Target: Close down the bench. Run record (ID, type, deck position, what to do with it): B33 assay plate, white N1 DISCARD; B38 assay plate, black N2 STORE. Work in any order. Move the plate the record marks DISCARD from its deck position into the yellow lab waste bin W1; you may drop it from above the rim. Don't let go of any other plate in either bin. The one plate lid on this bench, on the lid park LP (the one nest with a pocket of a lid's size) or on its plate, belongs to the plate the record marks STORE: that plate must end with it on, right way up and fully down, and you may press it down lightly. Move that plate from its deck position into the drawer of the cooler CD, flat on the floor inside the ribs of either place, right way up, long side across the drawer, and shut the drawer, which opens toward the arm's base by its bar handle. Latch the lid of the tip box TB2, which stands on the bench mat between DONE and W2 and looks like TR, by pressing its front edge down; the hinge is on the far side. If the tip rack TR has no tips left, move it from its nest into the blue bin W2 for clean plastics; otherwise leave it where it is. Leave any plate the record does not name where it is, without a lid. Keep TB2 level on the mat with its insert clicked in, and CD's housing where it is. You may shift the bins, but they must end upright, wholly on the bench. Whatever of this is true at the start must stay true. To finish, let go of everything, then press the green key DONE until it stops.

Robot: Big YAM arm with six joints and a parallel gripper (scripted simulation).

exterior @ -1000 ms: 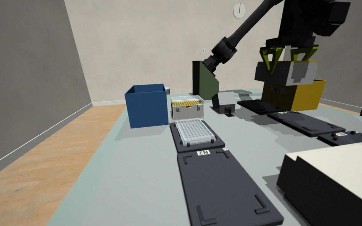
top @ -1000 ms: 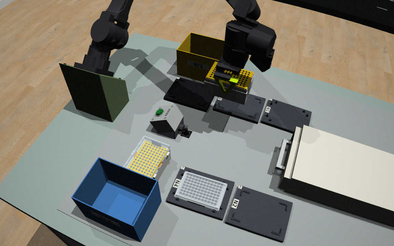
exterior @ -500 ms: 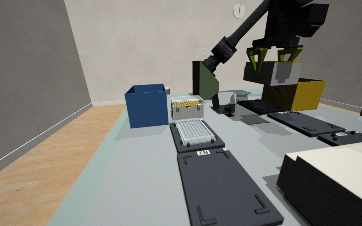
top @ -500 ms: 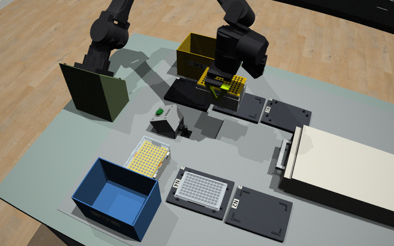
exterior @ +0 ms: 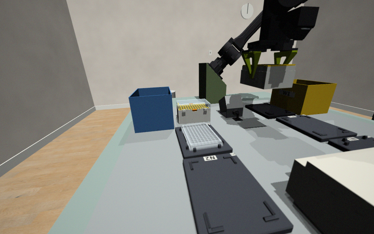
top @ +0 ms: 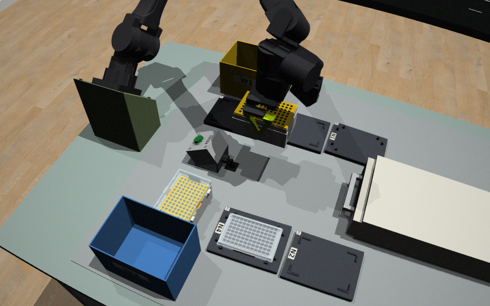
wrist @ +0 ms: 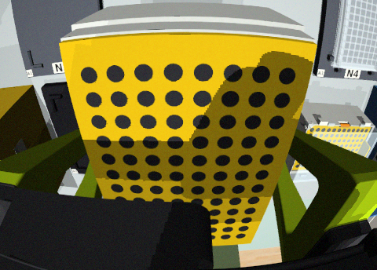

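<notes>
Now: the blue bin W2 13 cm behind my hand, 35 cm to the right of it and 13 cm below it. Also, from my hand: green DONE key (16 cm behind, 4 cm to the right, 10 cm below); nest N3 (5 cm ahead, 15 cm to the left, 16 cm below); tip rack TR (1 cm behind, 1 cm to the right, 1 cm above).
</notes>
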